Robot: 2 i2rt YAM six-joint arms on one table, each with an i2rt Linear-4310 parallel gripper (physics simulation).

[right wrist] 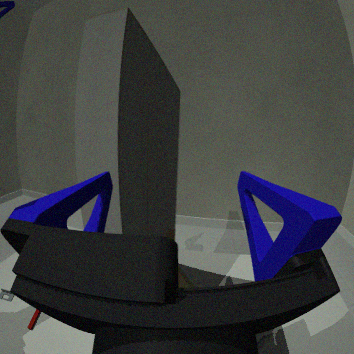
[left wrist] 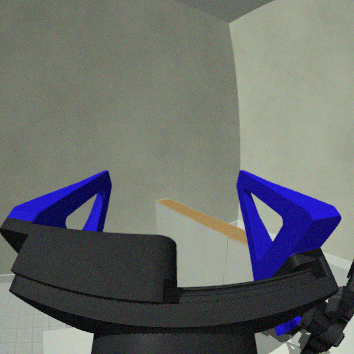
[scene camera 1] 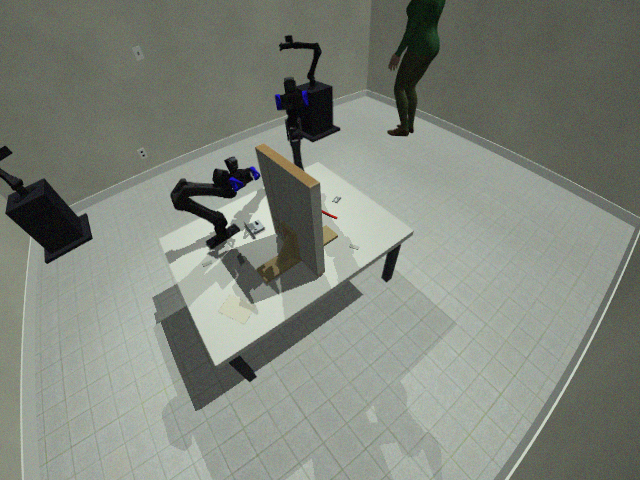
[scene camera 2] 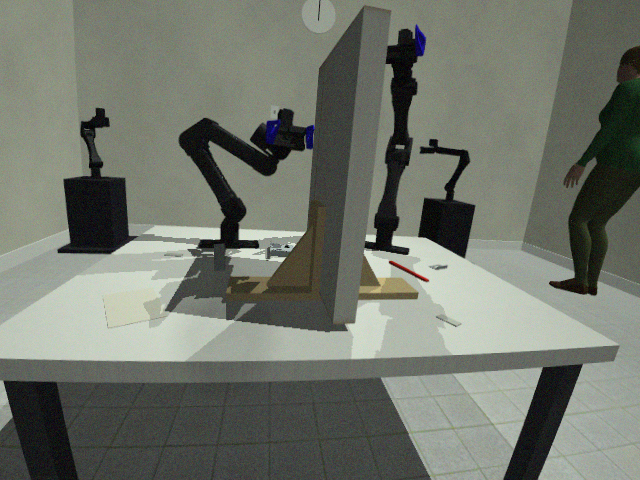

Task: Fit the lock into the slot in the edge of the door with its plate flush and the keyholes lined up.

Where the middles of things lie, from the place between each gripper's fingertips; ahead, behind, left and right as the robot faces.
Now: left hand 410 mm above the grey door (scene camera 2: 350,83), 200 mm to the left of it and 190 mm short of it. Round my left hand: wooden base (scene camera 2: 298,277) 590 mm below, 200 mm to the right, 190 mm ahead.
My right hand is 200 mm short of the grey door, 60 mm to the right of it and 120 mm above it. The rest, counted from my right hand: wooden base 200 mm ahead, 60 mm to the left, 300 mm below.
